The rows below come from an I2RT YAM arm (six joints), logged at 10 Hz.
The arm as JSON. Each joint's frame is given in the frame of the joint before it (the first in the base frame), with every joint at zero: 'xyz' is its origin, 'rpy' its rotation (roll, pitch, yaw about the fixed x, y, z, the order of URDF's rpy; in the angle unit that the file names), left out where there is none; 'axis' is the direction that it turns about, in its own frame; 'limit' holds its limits. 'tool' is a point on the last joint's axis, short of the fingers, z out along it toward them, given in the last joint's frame.
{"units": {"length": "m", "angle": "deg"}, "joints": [
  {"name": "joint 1", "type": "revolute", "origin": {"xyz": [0.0, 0.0, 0.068]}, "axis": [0.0, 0.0, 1.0], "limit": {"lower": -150.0, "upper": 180.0}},
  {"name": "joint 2", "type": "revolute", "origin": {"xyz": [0.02, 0.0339, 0.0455], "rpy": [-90.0, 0.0, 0.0]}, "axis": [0.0, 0.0, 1.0], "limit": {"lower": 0.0, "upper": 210.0}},
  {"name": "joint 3", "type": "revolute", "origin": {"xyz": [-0.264, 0.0, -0.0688], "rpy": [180.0, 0.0, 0.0]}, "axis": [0.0, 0.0, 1.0], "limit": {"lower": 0.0, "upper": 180.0}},
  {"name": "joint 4", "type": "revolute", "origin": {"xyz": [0.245, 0.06, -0.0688]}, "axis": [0.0, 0.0, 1.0], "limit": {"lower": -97.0, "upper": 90.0}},
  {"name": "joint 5", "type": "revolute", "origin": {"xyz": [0.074, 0.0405, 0.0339], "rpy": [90.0, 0.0, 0.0]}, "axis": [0.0, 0.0, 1.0], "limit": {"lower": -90.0, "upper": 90.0}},
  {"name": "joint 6", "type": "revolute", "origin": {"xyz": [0.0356, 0.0, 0.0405], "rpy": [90.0, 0.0, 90.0]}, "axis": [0.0, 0.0, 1.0], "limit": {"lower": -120.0, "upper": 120.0}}
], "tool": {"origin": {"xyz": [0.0, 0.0, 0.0], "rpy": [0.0, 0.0, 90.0]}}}
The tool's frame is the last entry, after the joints.
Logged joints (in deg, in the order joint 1, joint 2, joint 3, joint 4, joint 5, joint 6), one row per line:
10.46, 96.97, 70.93, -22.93, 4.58, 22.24
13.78, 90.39, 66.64, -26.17, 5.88, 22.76
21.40, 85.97, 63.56, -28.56, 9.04, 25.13
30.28, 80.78, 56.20, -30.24, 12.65, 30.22
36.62, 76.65, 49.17, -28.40, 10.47, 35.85
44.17, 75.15, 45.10, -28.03, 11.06, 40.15
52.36, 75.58, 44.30, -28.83, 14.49, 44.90
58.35, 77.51, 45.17, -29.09, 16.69, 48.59
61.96, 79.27, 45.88, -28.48, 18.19, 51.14
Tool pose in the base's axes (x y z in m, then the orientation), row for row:
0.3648, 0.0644, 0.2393, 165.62, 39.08, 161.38
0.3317, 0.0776, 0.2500, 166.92, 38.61, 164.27
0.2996, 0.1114, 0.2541, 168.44, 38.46, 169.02
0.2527, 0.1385, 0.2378, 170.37, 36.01, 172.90
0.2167, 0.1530, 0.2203, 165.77, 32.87, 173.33
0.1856, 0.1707, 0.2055, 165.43, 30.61, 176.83
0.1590, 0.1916, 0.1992, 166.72, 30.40, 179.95
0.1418, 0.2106, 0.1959, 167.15, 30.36, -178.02
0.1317, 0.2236, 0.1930, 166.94, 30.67, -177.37
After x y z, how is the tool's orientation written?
As angles about the fixed x, y, z axes (roll, pitch, yaw), in degrees.
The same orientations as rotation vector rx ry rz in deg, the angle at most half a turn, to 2 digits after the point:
16.35, 138.17, 9.32
13.57, 139.28, 9.18
8.50, 140.25, 9.46
4.96, 143.22, 9.16
3.12, 145.75, 15.65
-1.08, 148.18, 17.80
-4.64, 148.73, 17.30
-7.12, 148.87, 17.47
-8.08, 148.54, 17.95

